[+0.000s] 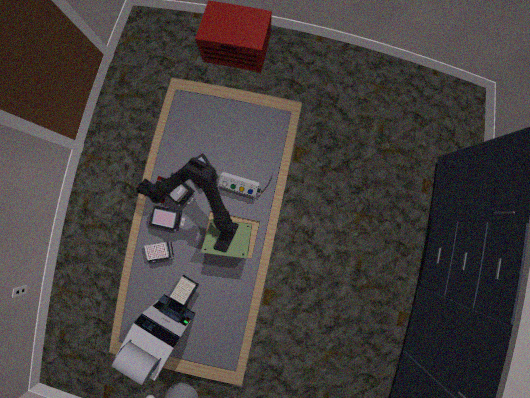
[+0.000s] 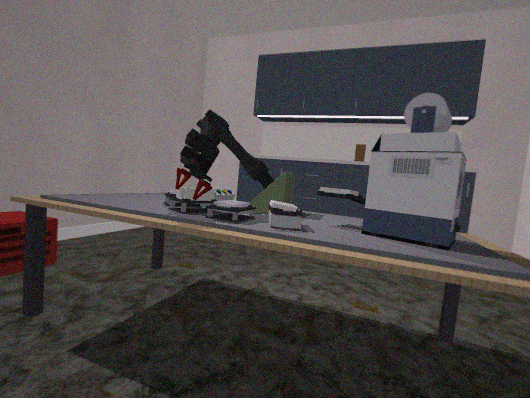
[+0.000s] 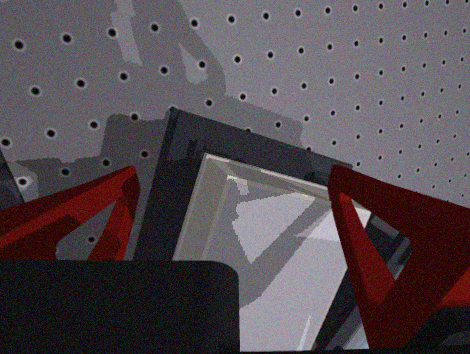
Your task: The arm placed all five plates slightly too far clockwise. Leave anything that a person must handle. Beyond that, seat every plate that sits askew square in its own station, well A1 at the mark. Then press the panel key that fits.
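Observation:
My open gripper (image 2: 187, 193) (image 3: 233, 176) has its red fingers on either side of the white plate (image 1: 179, 193) (image 2: 199, 194) (image 3: 285, 270) at a dark station (image 3: 250, 137). Its edges run nearly parallel to the station's edges; the near part is hidden. A pink plate (image 1: 164, 218) (image 2: 231, 204) lies on the neighbouring station. A red-dotted plate (image 1: 158, 251) (image 2: 282, 206) sits farther along. A cream plate (image 1: 184, 291) (image 2: 339, 191) lies on the machine's tray. Another station (image 1: 202, 159) is partly behind the arm. The key panel (image 1: 239, 185) (image 2: 225, 194) has white, green, yellow and blue keys.
The white and blue machine (image 1: 155, 325) (image 2: 415, 185) stands at one table end, with a green light. The arm base stands on a green sloped block (image 1: 241, 242) (image 2: 282, 192). A red cabinet (image 1: 235, 30) (image 2: 30, 240) stands beyond the other end.

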